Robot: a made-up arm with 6 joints.
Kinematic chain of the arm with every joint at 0, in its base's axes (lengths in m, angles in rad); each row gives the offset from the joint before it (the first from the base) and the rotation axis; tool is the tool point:
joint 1: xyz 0 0 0.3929 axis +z
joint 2: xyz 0.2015 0 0 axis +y
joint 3: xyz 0 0 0.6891 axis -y
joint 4: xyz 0 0 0.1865 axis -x
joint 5: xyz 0.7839 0 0 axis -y
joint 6: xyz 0.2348 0 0 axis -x
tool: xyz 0 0 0
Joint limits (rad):
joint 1: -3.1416..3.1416
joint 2: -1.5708..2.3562
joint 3: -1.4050..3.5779
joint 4: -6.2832..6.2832
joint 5: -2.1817..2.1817
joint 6: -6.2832..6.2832
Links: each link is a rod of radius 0.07 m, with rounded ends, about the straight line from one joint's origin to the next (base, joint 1, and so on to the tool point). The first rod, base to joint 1, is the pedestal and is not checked.
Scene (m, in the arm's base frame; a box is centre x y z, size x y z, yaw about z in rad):
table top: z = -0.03
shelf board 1: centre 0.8 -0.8 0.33 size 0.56 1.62 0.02 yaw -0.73
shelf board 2: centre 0.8 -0.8 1 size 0.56 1.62 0.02 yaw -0.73
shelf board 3: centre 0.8 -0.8 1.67 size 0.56 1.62 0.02 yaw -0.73
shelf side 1: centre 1.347 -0.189 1 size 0.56 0.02 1.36 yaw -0.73
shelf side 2: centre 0.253 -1.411 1 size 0.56 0.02 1.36 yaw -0.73
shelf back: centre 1.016 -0.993 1 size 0.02 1.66 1.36 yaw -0.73
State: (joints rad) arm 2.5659 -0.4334 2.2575 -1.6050 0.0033 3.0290
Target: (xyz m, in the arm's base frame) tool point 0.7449 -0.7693 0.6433
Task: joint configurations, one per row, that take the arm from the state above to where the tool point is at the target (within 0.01 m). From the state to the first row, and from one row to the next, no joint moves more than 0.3 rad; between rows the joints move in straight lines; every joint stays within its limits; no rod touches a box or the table.
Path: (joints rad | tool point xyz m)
1: 2.6030 -0.1776 2.5219 -1.6030 0.0260 3.0290 | 0.7934 -0.4670 1.3386
2: 2.6401 0.0781 2.7863 -1.6010 0.0488 3.0290 | 0.6607 -0.3492 1.3386
3: 2.6773 0.3339 3.0507 -1.5989 0.0715 3.0290 | 0.5234 -0.2434 1.2940
4: 2.5011 0.2608 3.3113 -1.6086 -0.0147 3.0290 | 0.5209 -0.3925 0.9655
5: 2.3250 0.1877 3.5720 -1.6182 -0.1010 3.0290 | 0.4022 -0.4626 0.6432
6: 2.3342 -0.0274 3.3365 -1.6156 -0.0865 3.0290 | 0.5169 -0.5695 0.6745
7: 2.3435 -0.2425 3.1010 -1.6130 -0.0720 3.0290 | 0.6328 -0.6733 0.6743
8: 2.3527 -0.4576 2.8655 -1.6105 -0.0575 3.0290 | 0.7449 -0.7693 0.6433

